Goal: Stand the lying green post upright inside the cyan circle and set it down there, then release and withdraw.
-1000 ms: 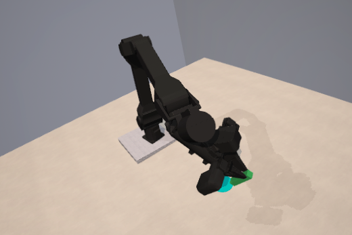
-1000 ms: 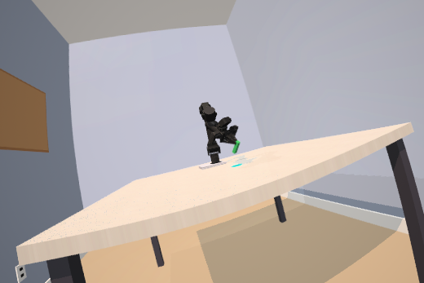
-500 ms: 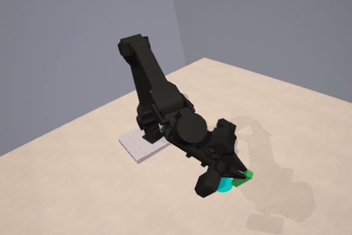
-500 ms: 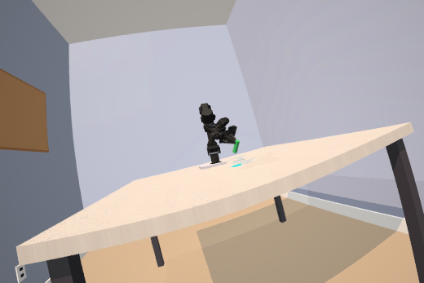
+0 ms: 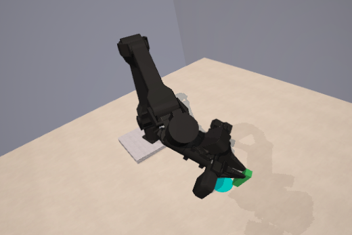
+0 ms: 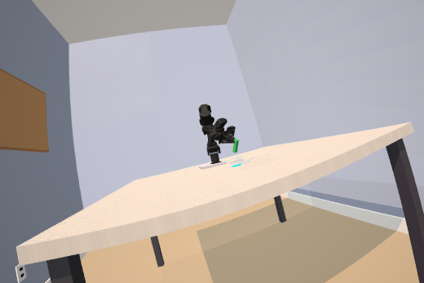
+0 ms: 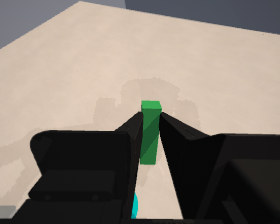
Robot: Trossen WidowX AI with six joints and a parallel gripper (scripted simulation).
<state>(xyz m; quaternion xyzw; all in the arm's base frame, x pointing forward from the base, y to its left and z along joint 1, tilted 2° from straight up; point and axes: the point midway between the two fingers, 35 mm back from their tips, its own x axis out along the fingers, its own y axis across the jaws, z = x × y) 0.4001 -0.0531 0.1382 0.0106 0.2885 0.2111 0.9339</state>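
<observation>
The cyan circle is 120 mm below my gripper tip, 90 mm behind it and 20 mm to the left of it. Round my gripper tip: green post 20 mm below, 10 mm behind.
</observation>
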